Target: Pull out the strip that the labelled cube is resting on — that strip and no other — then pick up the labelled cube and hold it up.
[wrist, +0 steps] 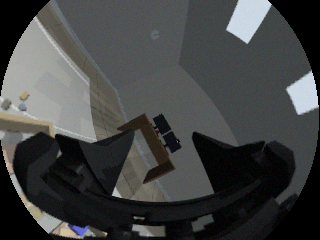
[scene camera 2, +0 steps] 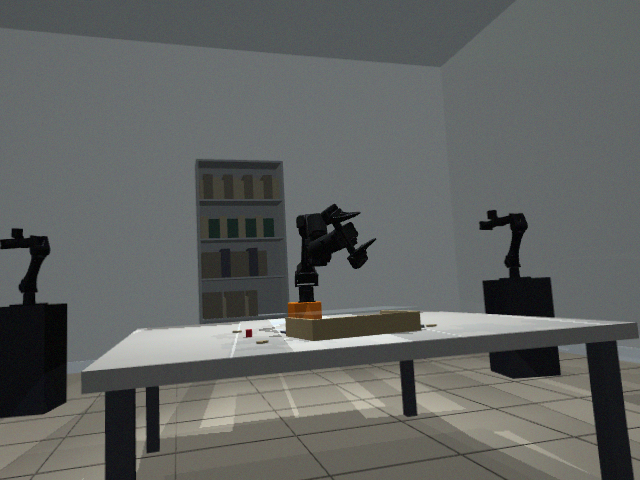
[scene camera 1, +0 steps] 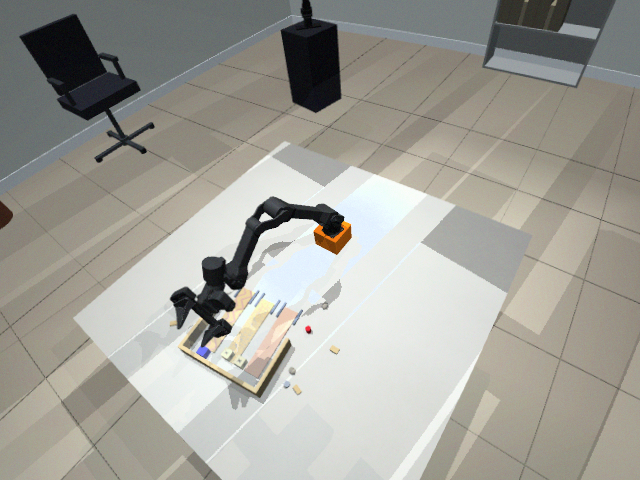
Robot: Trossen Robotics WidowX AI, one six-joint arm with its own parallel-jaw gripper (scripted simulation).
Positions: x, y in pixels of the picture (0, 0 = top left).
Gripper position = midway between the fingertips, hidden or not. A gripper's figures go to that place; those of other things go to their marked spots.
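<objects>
My gripper (scene camera 2: 367, 226) is 1.33 m from the lens, and there's a wooden tray (scene camera 2: 329, 324) that's 1.25 m from the lens.
</objects>
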